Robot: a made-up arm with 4 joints.
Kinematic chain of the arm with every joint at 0, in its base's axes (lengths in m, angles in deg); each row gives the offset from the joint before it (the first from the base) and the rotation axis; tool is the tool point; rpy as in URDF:
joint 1: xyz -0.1 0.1 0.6 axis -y
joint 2: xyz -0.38 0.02 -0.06 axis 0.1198 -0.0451 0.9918
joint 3: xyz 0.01 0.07 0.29 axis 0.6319 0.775 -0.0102
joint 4: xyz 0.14 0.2 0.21 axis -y
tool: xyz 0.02 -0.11 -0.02 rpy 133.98 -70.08 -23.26
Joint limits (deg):
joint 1: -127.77..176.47
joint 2: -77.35..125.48
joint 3: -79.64..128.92
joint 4: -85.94..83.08
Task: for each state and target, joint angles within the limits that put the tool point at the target. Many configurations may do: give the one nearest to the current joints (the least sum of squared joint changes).
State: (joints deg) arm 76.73 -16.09 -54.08 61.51
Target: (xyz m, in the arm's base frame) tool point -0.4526 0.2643 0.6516
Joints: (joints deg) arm 74.18 -68.87 -59.95 56.38
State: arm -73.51 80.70 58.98 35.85
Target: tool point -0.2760 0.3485 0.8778
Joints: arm -13.95 48.10 77.17 26.37
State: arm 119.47 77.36 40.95 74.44
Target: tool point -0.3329 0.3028 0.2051
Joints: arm 121.14 33.40 31.18 81.64
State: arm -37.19 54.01 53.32 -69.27
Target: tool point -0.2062 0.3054 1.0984
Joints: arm -31.98 65.95 42.11 -69.94
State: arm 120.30 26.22 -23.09 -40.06
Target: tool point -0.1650 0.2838 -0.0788
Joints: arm 120.64 44.89 -54.04 -29.51
